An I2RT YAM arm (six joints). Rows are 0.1 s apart.
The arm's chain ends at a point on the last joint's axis. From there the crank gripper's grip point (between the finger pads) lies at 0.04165 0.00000 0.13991 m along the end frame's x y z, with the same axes.
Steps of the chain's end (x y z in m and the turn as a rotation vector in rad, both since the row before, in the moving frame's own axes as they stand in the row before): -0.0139 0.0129 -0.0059 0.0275 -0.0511 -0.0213; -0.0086 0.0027 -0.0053 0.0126 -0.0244 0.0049; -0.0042 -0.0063 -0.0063 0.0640 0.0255 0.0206; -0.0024 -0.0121 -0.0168 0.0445 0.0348 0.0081; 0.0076 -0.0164 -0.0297 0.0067 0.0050 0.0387; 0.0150 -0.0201 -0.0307 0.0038 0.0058 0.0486; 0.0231 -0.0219 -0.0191 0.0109 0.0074 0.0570; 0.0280 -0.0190 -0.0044 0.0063 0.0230 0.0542; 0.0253 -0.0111 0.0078 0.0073 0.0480 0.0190; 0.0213 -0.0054 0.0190 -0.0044 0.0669 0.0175
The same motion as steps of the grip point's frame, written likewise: -0.0211 0.0082 -0.0040 0.0275 -0.0511 -0.0213; -0.0120 0.0011 -0.0043 0.0126 -0.0244 0.0049; -0.0006 -0.0143 -0.0077 0.0640 0.0255 0.0206; 0.0025 -0.0179 -0.0185 0.0445 0.0348 0.0081; 0.0083 -0.0157 -0.0299 0.0067 0.0050 0.0387; 0.0158 -0.0186 -0.0309 0.0038 0.0058 0.0486; 0.0241 -0.0210 -0.0194 0.0109 0.0074 0.0570; 0.0312 -0.0175 -0.0054 0.0063 0.0230 0.0542; 0.0320 -0.0113 0.0056 0.0073 0.0480 0.0190; 0.0305 -0.0040 0.0159 -0.0044 0.0669 0.0175
